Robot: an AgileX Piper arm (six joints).
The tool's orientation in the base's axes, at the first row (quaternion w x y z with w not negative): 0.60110 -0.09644 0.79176 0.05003
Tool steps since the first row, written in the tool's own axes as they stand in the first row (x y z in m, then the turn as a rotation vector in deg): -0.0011 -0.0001 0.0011 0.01 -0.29 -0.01; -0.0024 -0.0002 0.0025 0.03 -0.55 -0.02; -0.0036 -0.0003 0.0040 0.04 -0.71 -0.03; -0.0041 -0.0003 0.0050 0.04 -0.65 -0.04; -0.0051 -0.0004 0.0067 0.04 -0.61 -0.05; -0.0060 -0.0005 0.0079 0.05 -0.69 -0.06; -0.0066 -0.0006 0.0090 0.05 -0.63 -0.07; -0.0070 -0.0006 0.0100 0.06 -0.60 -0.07; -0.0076 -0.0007 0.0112 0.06 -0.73 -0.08; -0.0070 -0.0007 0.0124 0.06 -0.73 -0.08
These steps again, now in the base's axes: 0.0013 0.0002 0.0008 0.05 -0.29 0.00; 0.0030 0.0005 0.0016 0.09 -0.54 0.00; 0.0048 0.0008 0.0024 0.11 -0.70 0.00; 0.0058 0.0011 0.0026 0.09 -0.65 0.00; 0.0077 0.0014 0.0031 0.07 -0.61 0.00; 0.0091 0.0016 0.0036 0.08 -0.69 -0.01; 0.0103 0.0018 0.0039 0.06 -0.63 -0.01; 0.0114 0.0020 0.0040 0.05 -0.61 -0.02; 0.0127 0.0022 0.0043 0.06 -0.73 -0.01; 0.0136 0.0024 0.0034 0.06 -0.73 -0.01
